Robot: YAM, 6 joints.
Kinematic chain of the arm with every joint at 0, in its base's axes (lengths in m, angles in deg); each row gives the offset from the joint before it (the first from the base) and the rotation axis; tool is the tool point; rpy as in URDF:
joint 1: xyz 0 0 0.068 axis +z
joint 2: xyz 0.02 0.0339 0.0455 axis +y
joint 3: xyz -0.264 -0.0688 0 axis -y
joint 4: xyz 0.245 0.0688 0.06 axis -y
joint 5: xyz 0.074 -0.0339 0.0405 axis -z
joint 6: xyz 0.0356 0 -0.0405 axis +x
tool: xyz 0 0 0 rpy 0 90 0
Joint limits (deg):
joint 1: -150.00..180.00
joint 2: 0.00..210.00
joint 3: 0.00..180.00
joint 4: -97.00..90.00
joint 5: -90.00..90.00
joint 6: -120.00..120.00
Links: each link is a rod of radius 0.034 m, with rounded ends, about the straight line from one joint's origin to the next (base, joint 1, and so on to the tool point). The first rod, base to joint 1, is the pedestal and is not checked.
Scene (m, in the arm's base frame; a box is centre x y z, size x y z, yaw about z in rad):
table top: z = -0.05
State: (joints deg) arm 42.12 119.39 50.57 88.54 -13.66 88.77
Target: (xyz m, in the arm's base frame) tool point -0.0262 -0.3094 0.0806
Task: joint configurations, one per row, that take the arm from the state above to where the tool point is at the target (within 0.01 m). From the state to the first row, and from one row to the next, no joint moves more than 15 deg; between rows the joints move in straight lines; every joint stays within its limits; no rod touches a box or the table.
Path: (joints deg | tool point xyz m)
1: 28.45 119.57 48.28 88.49 -12.08 88.77 | 0.3390 0.1922 0.1625
2: 14.78 119.75 45.98 88.44 -10.51 88.77 | 0.3682 0.1039 0.1518
3: 1.10 119.93 43.69 88.39 -8.93 88.77 | 0.3748 0.0127 0.1416
4: -12.57 120.11 41.40 88.34 -7.35 88.77 | 0.3592 -0.0754 0.1316
5: -26.24 120.29 39.10 88.29 -5.77 88.77 | 0.3232 -0.1553 0.1221
6: -39.91 120.47 36.81 88.24 -4.20 88.77 | 0.2699 -0.2224 0.1129
7: -53.58 120.64 34.52 88.19 -2.62 88.77 | 0.2035 -0.2730 0.1042
8: -67.25 120.82 32.23 88.14 -1.04 88.77 | 0.1285 -0.3049 0.0959
9: -80.93 121.00 29.93 88.08 0.53 88.77 | 0.0503 -0.3169 0.0880
10: -94.60 121.18 27.64 88.03 2.11 88.77 | -0.0262 -0.3094 0.0806

